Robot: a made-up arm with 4 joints. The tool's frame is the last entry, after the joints.
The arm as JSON. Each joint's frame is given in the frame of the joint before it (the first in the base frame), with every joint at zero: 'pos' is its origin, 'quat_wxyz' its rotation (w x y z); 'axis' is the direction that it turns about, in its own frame. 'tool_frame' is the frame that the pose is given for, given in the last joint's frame.
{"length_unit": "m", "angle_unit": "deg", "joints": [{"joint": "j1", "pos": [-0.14, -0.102, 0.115], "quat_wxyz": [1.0, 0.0, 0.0, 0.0], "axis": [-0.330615, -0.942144, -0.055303]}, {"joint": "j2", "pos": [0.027, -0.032, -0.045], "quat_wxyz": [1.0, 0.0, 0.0, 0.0], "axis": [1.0, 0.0, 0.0]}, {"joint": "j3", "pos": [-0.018, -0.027, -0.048], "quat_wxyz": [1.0, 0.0, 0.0, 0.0], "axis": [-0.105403, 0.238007, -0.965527]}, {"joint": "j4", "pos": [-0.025, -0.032, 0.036], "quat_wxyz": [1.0, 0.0, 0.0, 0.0], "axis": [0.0, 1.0, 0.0]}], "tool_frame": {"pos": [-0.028, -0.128, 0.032], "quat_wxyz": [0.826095, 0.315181, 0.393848, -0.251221]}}
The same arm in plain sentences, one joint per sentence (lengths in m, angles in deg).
The arm has four revolute joints in a row. What follows holds with every joint at zero, and every direction is one of the base frame's. Joint 1 is mounted 0.14 m along -x and 0.102 m along -y and 0.115 m along +z from the base frame's origin and turns about the direction (-0.330615, -0.942144, -0.055303). Joint 2 is mounted 0.027 m along +x and 0.032 m along -y and 0.045 m along -z from joint 1 and turns about +x. Joint 3 is mounted 0.018 m along -x and 0.027 m along -y and 0.048 m along -z from joint 2 and turns about the direction (-0.105403, 0.238007, -0.965527). Joint 4 is mounted 0.025 m along -x and 0.032 m along -y and 0.036 m along +z from joint 3 and turns about +y. The tool frame, which is the frame that the pose is given for, is mounted 0.028 m along -x and 0.128 m along -y and 0.032 m along +z from joint 4; its axes are the base frame's turned by roll 33.32, pitch 54.01 and yaw -16.49 deg (as in URDF: about the fixed x, then y, then z).
